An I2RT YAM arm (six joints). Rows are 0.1 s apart.
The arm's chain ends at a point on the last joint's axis. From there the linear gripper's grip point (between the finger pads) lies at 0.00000 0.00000 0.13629 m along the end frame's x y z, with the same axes.
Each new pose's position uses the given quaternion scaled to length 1; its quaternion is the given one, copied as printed.
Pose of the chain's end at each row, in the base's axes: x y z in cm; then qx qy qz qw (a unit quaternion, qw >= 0):
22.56 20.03 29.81 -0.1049 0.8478 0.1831 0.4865
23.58 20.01 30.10 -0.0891 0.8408 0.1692 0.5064
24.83 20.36 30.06 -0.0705 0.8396 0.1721 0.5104
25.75 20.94 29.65 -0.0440 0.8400 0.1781 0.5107
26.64 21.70 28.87 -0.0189 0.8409 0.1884 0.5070
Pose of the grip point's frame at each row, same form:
33.28 25.65 23.55 -0.1049 0.8478 0.1831 0.4865
34.78 25.12 24.24 -0.0891 0.8408 0.1692 0.5064
36.18 25.28 24.34 -0.0705 0.8396 0.1721 0.5104
37.23 25.63 23.99 -0.0440 0.8400 0.1781 0.5107
38.16 26.28 23.22 -0.0189 0.8409 0.1884 0.5070

